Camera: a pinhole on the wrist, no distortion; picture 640 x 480 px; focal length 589.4 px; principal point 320.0 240.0 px. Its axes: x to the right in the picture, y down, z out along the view. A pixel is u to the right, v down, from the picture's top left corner.
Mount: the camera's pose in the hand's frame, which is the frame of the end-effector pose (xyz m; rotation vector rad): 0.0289 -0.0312 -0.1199 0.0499 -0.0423 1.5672
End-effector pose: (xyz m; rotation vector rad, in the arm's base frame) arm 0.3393 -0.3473 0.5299 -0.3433 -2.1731 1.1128
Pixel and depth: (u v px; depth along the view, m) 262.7 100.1 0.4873
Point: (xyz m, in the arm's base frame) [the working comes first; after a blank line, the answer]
In the camera's frame: -0.0474 -0.1157 0.4873

-0.0042 -0.5641 0.5283
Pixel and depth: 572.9 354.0 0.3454
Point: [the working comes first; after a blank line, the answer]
In the camera's frame: 0.1482 0.0668 0.3454

0.2046 -0.4522 0.3396
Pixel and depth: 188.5 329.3 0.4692
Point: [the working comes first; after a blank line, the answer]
In the camera's frame: -0.1047 0.0711 0.4692

0.1524 -0.6786 0.4988
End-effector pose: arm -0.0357 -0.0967 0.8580 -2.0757 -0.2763 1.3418
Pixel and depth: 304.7 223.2 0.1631
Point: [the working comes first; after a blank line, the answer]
In the camera's frame: -0.0042 -0.0046 0.1631

-0.0501 -0.0279 0.8488
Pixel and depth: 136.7 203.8 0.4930
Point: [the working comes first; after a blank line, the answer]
In the camera's frame: -0.1533 -0.0303 0.4930

-0.2911 0.2434 0.8456
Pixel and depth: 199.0 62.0 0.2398
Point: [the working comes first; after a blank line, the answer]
In the camera's frame: -0.0492 -0.0724 0.2398

-0.0754 0.0735 0.8090
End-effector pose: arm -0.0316 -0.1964 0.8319 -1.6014 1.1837 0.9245
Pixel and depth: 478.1 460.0 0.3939
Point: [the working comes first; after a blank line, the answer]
In the camera's frame: 0.1057 0.1470 0.3939

-0.1252 0.0965 0.8419
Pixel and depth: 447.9 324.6 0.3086
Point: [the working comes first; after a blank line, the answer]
In the camera's frame: 0.0670 0.0443 0.3086

-0.0617 -0.0118 0.7820
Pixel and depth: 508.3 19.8 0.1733
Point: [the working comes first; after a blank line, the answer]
In the camera's frame: 0.0554 -0.0647 0.1733

-0.0231 -0.1715 0.7242
